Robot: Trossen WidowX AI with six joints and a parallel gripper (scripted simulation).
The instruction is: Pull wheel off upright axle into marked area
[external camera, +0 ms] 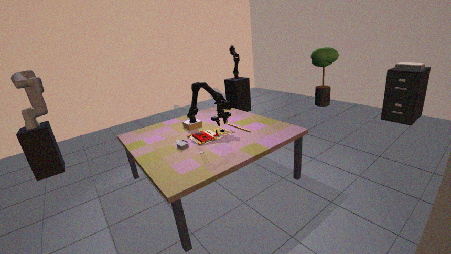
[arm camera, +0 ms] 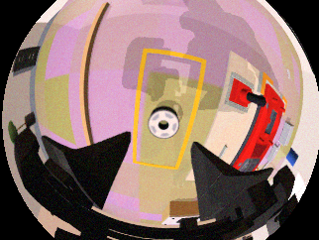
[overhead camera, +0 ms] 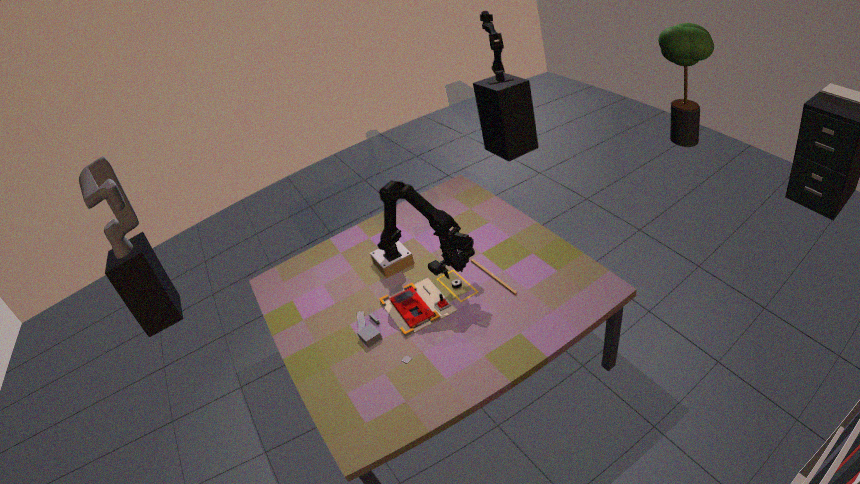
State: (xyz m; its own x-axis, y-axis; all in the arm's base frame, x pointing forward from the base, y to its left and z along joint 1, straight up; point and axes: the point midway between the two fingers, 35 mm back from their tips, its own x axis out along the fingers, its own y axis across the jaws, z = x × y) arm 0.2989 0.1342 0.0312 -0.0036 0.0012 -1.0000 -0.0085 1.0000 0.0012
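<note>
My gripper tip is now 5 cm above the wheel. Round my gripper tip: small grey block 3 cm ahead, 42 cm to the right, 4 cm below; long wooden stick 7 cm ahead, 14 cm to the left, 5 cm below; short wooden peg 16 cm behind, 16 cm to the left, 4 cm below.
</note>
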